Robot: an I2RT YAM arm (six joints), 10 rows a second.
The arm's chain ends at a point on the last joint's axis. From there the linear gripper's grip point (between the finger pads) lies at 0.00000 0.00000 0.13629 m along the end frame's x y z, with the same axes.
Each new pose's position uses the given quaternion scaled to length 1; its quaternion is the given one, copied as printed.
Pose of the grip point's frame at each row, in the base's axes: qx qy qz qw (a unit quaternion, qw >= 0); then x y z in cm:
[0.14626 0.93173 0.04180 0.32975 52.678 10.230 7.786]
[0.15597 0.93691 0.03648 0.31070 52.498 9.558 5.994]
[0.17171 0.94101 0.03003 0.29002 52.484 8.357 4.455]
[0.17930 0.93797 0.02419 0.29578 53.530 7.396 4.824]
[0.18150 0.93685 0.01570 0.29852 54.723 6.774 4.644]
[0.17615 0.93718 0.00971 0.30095 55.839 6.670 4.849]
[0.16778 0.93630 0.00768 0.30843 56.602 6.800 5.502]
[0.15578 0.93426 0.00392 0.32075 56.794 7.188 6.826]
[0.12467 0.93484 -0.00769 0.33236 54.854 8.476 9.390]
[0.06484 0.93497 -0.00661 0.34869 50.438 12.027 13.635]
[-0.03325 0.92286 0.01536 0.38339 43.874 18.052 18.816]
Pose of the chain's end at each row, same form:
[0.14626 0.93173 0.04180 0.32975 44.137 10.483 18.403]
[0.15597 0.93691 0.03648 0.31070 44.408 9.947 16.955]
[0.17171 0.94101 0.03003 0.29002 44.904 8.944 15.767]
[0.17930 0.93797 0.02419 0.29578 45.850 8.223 16.052]
[0.18150 0.93685 0.01570 0.29852 47.022 7.850 15.837]
[0.17615 0.93718 0.00971 0.30095 48.104 7.867 16.007]
[0.16778 0.93630 0.00768 0.30843 48.695 8.015 16.536]
[0.15578 0.93426 0.00392 0.32075 48.609 8.450 17.650]
[0.12467 0.93484 -0.00769 0.33236 46.411 9.801 20.006]
[0.06484 0.93497 -0.00661 0.34869 41.563 12.812 23.949]
[-0.03325 0.92286 0.01536 0.38339 34.244 17.318 28.432]

